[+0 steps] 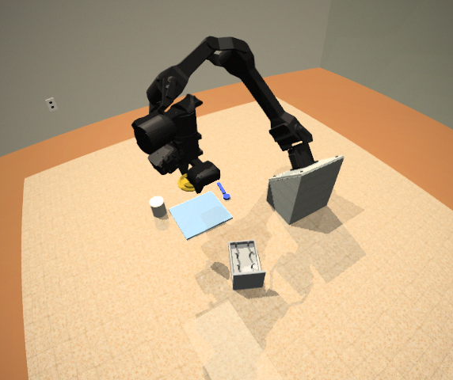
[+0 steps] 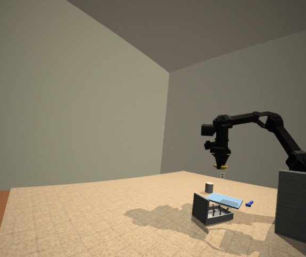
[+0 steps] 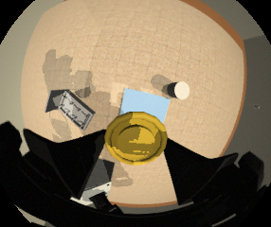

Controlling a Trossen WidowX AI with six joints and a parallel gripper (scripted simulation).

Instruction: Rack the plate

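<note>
Right now my gripper tip is 19 cm to the right of the grey dish rack, 13 cm above it and 3 cm past it. Round my gripper tip: light blue mat 15 cm below, 3 cm to the right, 2 cm behind; yellow plate 1 cm above; white cup 13 cm below, 10 cm to the right, 8 cm ahead.
</note>
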